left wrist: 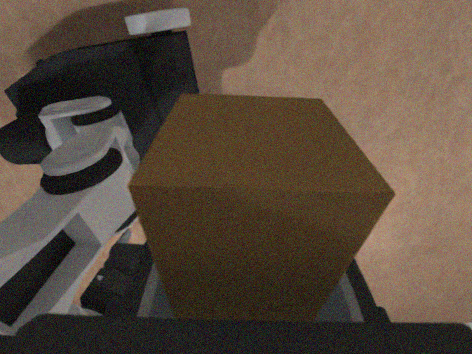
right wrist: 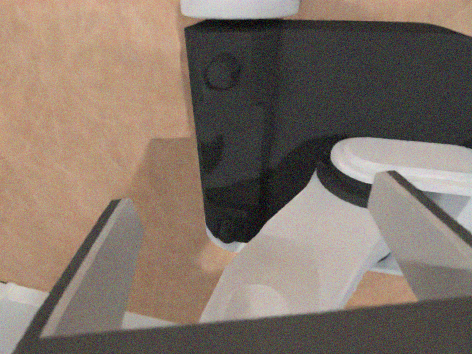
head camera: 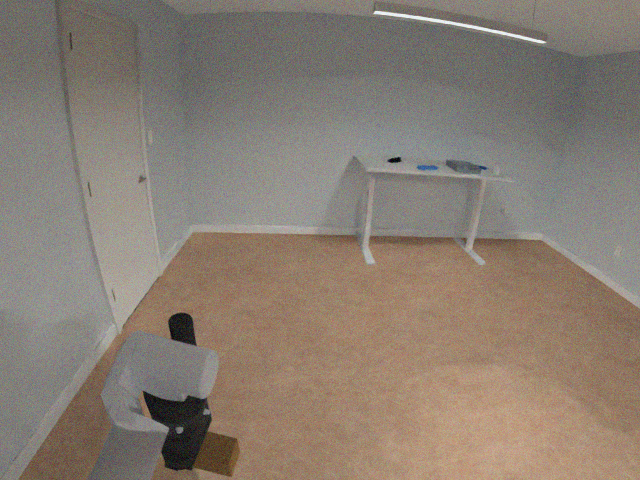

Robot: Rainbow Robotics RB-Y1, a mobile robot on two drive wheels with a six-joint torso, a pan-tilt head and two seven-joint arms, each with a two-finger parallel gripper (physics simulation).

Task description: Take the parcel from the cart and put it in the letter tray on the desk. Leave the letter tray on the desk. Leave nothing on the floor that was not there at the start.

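Frame: origin at the robot's base, x ahead, y left, z up, level; centimetres.
Seen in the pictures: left gripper, fingertip midpoint: (head camera: 193, 452); right gripper, fingertip midpoint: (right wrist: 253, 202).
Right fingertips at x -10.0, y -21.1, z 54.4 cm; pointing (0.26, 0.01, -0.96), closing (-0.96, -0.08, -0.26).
A point is followed by its place in that frame.
The brown box-shaped parcel (head camera: 219, 454) @[x 16.6, y 13.4, z 95.2 cm] (left wrist: 260, 145) @[x 19.6, y 24.1, z 94.1 cm] is held off the floor by my left gripper (head camera: 193, 448) @[x 19.0, y 19.4, z 90.8 cm] (left wrist: 250, 300), which is shut on it. In the left wrist view the parcel hides much of the fingers. My right gripper (right wrist: 253, 202) @[x -10.0, y -21.1, z 54.4 cm] is open, with no object between its fingers. The grey letter tray (head camera: 462, 166) @[x 312.7, y -165.9, z 95.8 cm] lies on the right part of the white desk (head camera: 380, 166) @[x 279.4, y -67.9, z 95.0 cm], which stands against the far wall in the head view. The parcel is far from the tray. The cart does not show in the head view.
On the desk are a black item (head camera: 394, 160) @[x 307.8, y -88.2, z 96.9 cm], a blue item (head camera: 427, 167) @[x 279.2, y -113.0, z 97.2 cm], another blue item (head camera: 482, 167) @[x 318.9, y -194.0, z 95.9 cm] behind the tray and a small white item (head camera: 496, 169) @[x 286.3, y -191.8, z 100.5 cm]. A closed door (head camera: 111, 170) @[x 188.6, y 130.6, z 107.8 cm] is at the left. The dark wheeled base (right wrist: 320, 85) @[x -15.0, y -14.6, z 16.9 cm] shows below the arms.
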